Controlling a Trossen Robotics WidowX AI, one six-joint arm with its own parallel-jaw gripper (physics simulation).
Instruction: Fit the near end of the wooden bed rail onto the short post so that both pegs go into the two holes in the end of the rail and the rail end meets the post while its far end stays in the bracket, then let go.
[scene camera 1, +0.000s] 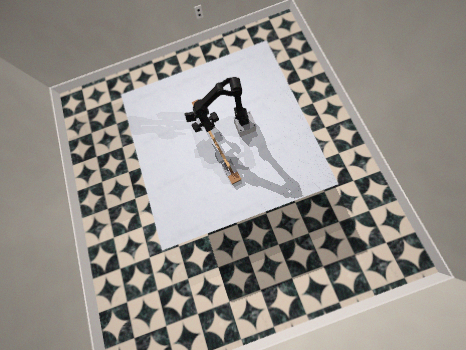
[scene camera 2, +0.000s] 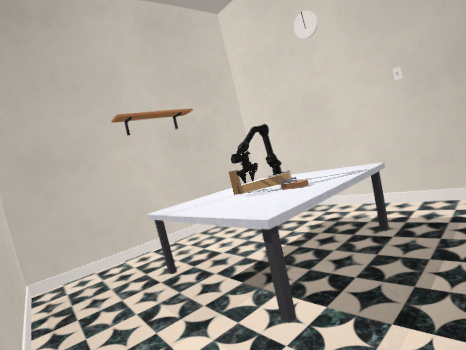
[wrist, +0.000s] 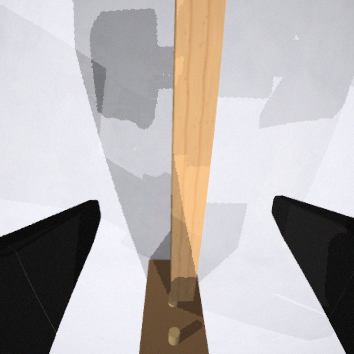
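Seen in the pictures: gripper, fingertip midpoint: (scene camera 2: 249, 182) (wrist: 187, 206); arm's base, origin of the base link: (scene camera 1: 243, 120) (scene camera 2: 277, 173).
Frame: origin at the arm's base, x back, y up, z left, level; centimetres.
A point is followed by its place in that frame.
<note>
The wooden bed rail (scene camera 1: 218, 147) {y 0.5, x -23.6, z 12.8 cm} (scene camera 2: 265, 183) {y -2.8, x -25.0, z 9.7 cm} (wrist: 194, 130) {y -0.7, x -25.9, z -1.5 cm} runs from the short post (scene camera 2: 235, 182) {y 1.1, x -29.9, z -16.6 cm} (wrist: 157, 320) {y -1.1, x -26.3, z -16.5 cm} to the brown block (scene camera 1: 234, 178) {y -4.5, x -20.4, z 36.6 cm} (scene camera 2: 295, 184) {y -5.6, x -24.2, z 34.8 cm} at its far end. In the wrist view one peg (wrist: 173, 336) {y 0.7, x -27.3, z -15.2 cm} stands bare on the post, off the rail. A second peg (wrist: 171, 303) {y -2.4, x -27.4, z -15.9 cm} partly shows beside the corner of the rail's near end, which is low at the post. Grey bracket parts show at the far end; how the rail sits there is too small to tell. My gripper (scene camera 2: 247, 179) {y -0.5, x -26.3, z -5.2 cm} (wrist: 187, 206) {y -0.5, x -26.3, z -5.2 cm} is open and empty above the rail, its fingers on either side.
The arm stands on the white table (scene camera 1: 175, 215) {y -8.0, x -68.7, z 46.8 cm} (scene camera 2: 210, 215) {y -8.0, x -81.3, z 21.3 cm}, with its base (scene camera 1: 245, 123) {y 1.0, x 0.2, z 2.8 cm} beside the rail. Broad shadows of the arm lie across the table and the rail. A wall shelf (scene camera 2: 152, 115) hangs beyond the table.
</note>
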